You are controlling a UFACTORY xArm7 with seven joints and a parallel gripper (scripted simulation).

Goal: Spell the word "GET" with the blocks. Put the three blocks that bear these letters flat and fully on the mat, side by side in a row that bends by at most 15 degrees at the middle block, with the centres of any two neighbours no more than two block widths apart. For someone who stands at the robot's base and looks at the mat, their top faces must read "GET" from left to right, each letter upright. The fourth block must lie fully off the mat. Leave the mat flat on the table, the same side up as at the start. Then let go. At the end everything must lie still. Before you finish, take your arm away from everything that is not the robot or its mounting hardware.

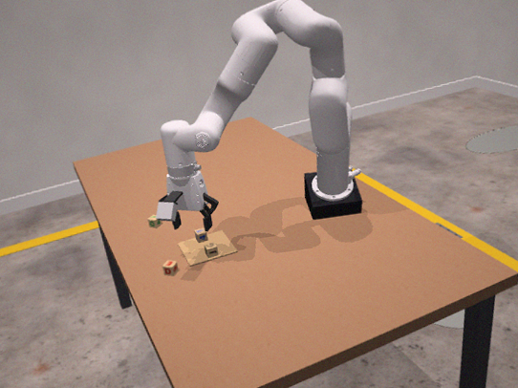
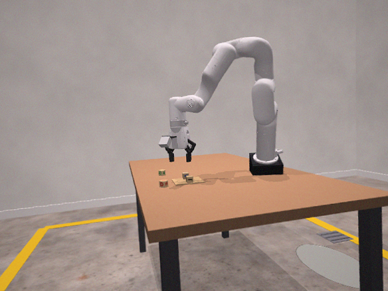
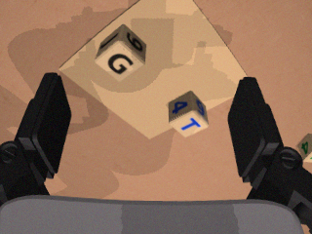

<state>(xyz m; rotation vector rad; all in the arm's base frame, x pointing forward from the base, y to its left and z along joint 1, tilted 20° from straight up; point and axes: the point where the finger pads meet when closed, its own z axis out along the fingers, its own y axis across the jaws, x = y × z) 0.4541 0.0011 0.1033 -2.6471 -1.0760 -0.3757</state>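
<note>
The red-lettered block is 10 cm below my hand, 8 cm ahead of it and 1 cm to the left of it. Also, from my hand: green-lettered block: 29 cm to the right, 10 cm below, 4 cm ahead; then black-lettered block: 10 cm below, 4 cm behind, 1 cm to the right; then tan mat: 11 cm below, 5 cm to the right, 4 cm behind.
</note>
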